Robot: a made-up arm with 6 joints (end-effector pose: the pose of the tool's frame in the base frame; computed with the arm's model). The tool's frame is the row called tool. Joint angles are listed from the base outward.
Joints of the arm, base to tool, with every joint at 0 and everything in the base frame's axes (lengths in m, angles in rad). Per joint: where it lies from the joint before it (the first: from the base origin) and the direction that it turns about. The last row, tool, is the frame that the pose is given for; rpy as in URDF.
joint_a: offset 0.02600 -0.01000 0.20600 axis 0 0 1
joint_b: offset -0.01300 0.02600 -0.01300 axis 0.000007 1 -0.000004
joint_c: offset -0.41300 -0.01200 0.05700 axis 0.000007 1 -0.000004
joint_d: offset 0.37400 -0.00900 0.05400 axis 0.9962 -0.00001 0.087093
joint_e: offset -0.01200 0.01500 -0.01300 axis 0.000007 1 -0.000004
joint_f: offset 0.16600 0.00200 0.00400 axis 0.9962 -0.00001 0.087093
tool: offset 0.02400 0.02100 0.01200 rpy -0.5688 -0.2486 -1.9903
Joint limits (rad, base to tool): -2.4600..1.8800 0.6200..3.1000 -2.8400..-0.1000 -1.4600..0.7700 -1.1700..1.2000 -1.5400..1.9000
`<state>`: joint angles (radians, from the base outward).
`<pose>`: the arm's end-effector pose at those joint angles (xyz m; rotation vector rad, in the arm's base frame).
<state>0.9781 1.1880 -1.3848 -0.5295 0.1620 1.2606</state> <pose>0.2598 0.3403 0.7412 -0.4767 0.7868 -0.7750</pose>
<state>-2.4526 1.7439 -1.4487 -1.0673 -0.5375 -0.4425</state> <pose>-0.4105 -0.4881 0.5024 1.4758 -0.4931 1.2620</pose>
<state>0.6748 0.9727 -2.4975 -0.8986 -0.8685 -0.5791</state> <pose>-0.2774 -0.0894 1.0610 -1.8785 1.3556 2.1077</pose>
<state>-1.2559 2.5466 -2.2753 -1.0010 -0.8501 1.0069</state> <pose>0.4154 -0.7751 0.3678 -0.3878 0.4123 -2.5626</pose>
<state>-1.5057 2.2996 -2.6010 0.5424 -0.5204 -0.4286</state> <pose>0.0766 -0.7678 0.7632 -0.3758 0.1048 2.5525</pose>
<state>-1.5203 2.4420 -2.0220 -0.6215 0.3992 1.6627</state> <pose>0.0327 -0.8496 0.1956 -1.0255 -1.6717 1.7888</pose>
